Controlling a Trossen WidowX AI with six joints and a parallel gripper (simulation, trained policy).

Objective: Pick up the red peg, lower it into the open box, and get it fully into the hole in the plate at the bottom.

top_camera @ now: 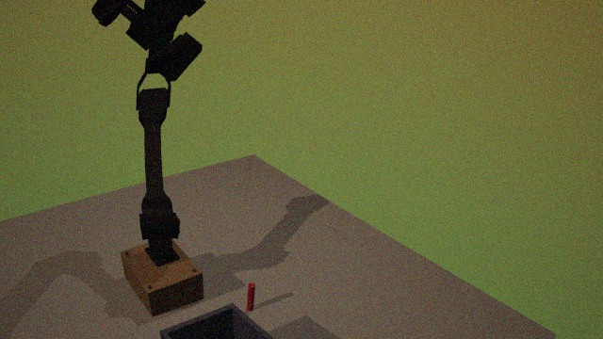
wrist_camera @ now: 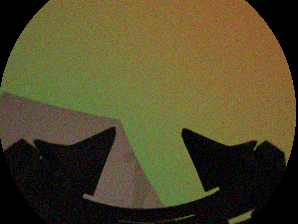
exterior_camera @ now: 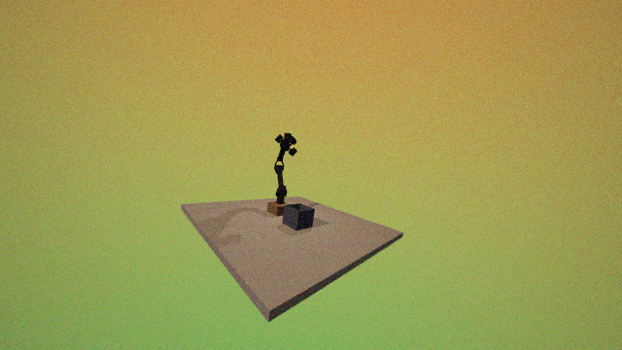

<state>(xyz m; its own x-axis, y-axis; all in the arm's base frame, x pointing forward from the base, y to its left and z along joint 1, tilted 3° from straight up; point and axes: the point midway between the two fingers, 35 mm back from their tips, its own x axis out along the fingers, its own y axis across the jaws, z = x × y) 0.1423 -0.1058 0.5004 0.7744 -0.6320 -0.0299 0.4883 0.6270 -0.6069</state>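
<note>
My gripper tip is 10 mm past the red peg, 270 mm to the right of it and 530 mm above it. The rest, counted from my gripper tip: grey plate (140 mm ahead, 90 mm to the left, 530 mm below).
</note>
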